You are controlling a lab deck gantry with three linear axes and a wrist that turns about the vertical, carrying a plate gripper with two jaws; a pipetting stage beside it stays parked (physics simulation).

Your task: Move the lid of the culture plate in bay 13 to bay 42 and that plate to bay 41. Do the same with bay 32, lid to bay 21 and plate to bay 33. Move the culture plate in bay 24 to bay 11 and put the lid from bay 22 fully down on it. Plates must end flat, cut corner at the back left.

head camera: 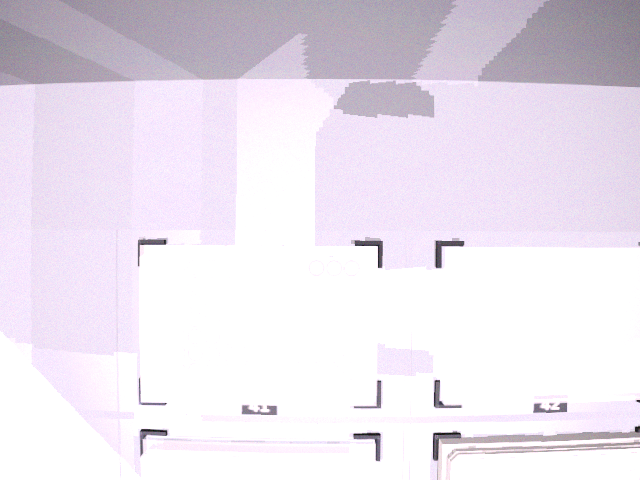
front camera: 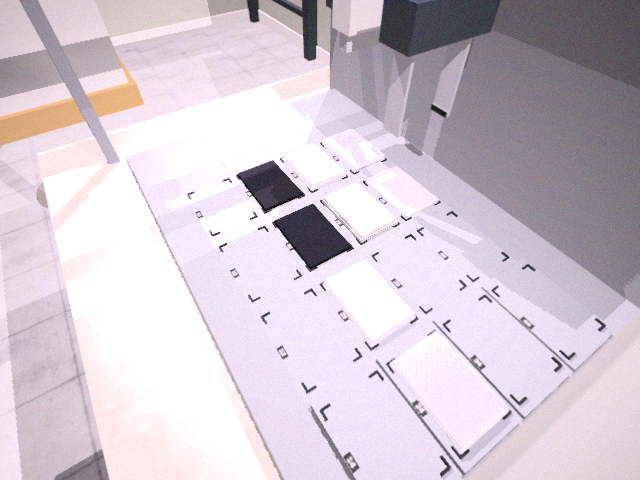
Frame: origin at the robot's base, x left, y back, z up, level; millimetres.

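Seen in the pictures: gripper, fingertip midpoint: (front camera: 416, 121); robot's base, link origin: (front camera: 189, 195).
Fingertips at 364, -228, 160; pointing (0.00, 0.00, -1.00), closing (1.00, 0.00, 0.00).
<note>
Offsets run from my fingertips to a thing's middle, as dx, dy, dz. "spot": to the spot under its first point.
My gripper (front camera: 421, 105) hangs raised above the deck's back edge, jaws wide apart, nothing visible between them; it does not show in the head view. A pale welled culture plate @(+0, +164, -153) (front camera: 353, 148) (head camera: 258, 325) lies in bay 41. A pale flat piece, apparently a lid @(+0, +0, -156) (front camera: 404, 190) (head camera: 537, 320), lies in bay 42. A white plate with layered edges @(-107, +0, -153) (front camera: 360, 209) (head camera: 547, 465) sits in bay 32. A welled plate @(-214, -328, -138) (front camera: 447, 387) lies in bay 24. Bays 13, 33 and 11 hold no plate. Dark flat pieces lie in bay 21 @(spot: -217, +152, -152) (front camera: 270, 186) and bay 22 @(spot: -217, -6, -152) (front camera: 312, 235); any clear lid there cannot be told.
A white plate @(-107, +164, -153) (front camera: 314, 165) (head camera: 248, 465) sits in bay 31, beside bay 41. Another white plate @(-214, -164, -153) (front camera: 369, 302) lies in bay 23. Black corner brackets mark the bays. A grey post (front camera: 77, 87) rises at the deck's far left. Glare washes out surface detail.
</note>
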